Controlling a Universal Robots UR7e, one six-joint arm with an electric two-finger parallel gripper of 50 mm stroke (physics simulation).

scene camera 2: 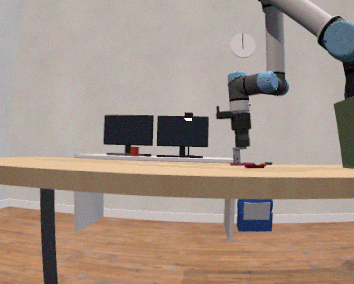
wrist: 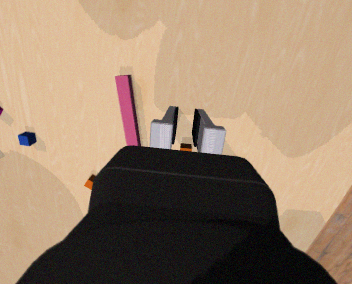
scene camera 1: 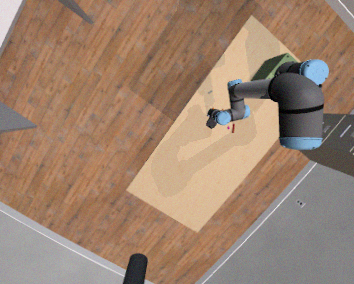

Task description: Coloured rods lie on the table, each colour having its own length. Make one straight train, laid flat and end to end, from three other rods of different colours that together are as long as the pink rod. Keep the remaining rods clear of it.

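Frame: origin at the arm's base, x ahead, y left, z up, level; centimetres.
Where they show: gripper, between the fingertips: (scene camera 2: 237,164) (wrist: 185,120).
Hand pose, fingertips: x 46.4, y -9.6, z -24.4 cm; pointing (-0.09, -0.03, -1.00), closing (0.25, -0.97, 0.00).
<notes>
After its pixels a point has its place.
My gripper (scene camera 2: 236,156) (wrist: 185,120) @[x 46.4, y -9.6, z -24.4 cm] is partly open, its fingers low over the table with a narrow gap and nothing held. An orange rod (wrist: 186,148) @[x 44.3, y -10.5, z -23.6 cm] shows its end in line with the gap; the wrist housing hides the rest. The pink rod (wrist: 128,111) @[x 45.7, y -4.9, z -23.6 cm] lies left of the fingers, its near end hidden. Another orange piece (wrist: 90,183) @[x 37.2, y -2.9, z -23.6 cm] peeks out at the housing's left edge. A small blue piece (wrist: 27,139) @[x 39.8, y 3.7, z -23.6 cm] lies farther left, and a purple piece (wrist: 1,111) @[x 41.3, y 7.1, z -24.4 cm] is cut by the frame edge. A dark red rod (scene camera 1: 233,128) @[x 38.9, y 11.0, z -23.7 cm] (scene camera 2: 255,166) @[x 38.8, y 11.7, z -24.0 cm] lies beside a small magenta piece (scene camera 1: 228,127) @[x 41.3, y 7.7, z -23.7 cm].
A small grey piece (scene camera 1: 210,92) @[x 34.7, y -21.7, z -23.6 cm] lies on the wooden table (scene camera 1: 195,210) @[x 108.8, y 45.2, z -24.5 cm] toward its upper left edge. A green block (scene camera 1: 272,67) @[x 1.7, y -8.8, z -3.7 cm] stands near the arm's base. The table edge shows at lower right in the wrist view. Two monitors (scene camera 2: 128,130) (scene camera 2: 183,131) stand behind.
</notes>
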